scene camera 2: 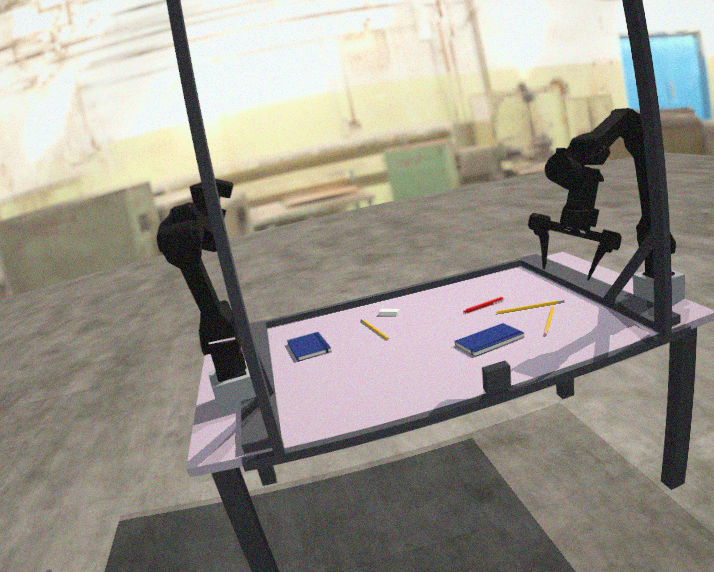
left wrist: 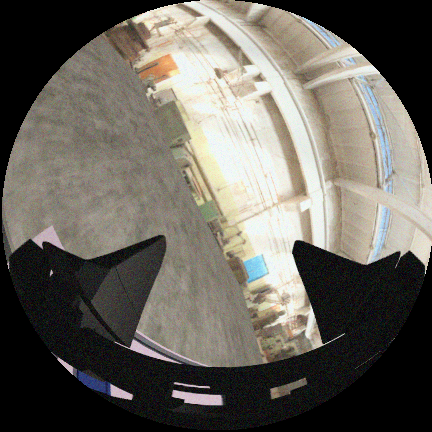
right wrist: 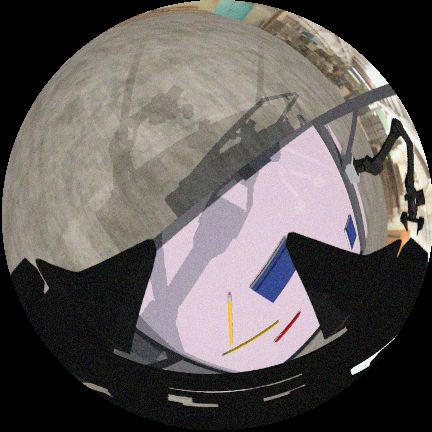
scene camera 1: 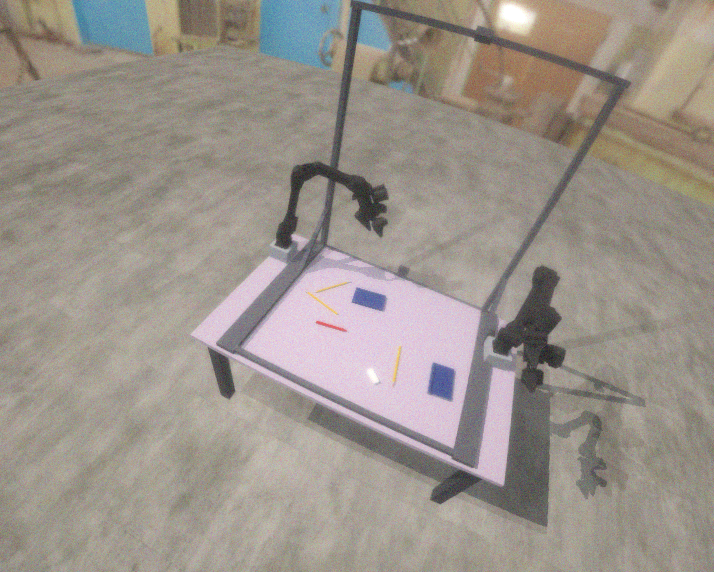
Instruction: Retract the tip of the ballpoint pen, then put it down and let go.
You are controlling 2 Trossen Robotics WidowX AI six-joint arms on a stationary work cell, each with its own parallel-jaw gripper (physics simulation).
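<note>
The ballpoint pen, a red stick, lies flat on the pale pink table. It is too small in these views to tell the state of its tip. My right gripper is open and empty, high above the table and away from the pen. My left gripper is open and empty, beyond the right table edge in scene camera 1, far from the pen. The pen does not show in the left wrist view.
Yellow pencils lie near the pen. Another pencil lies by a white eraser. Two blue notebooks lie flat. A dark frame rises over the table.
</note>
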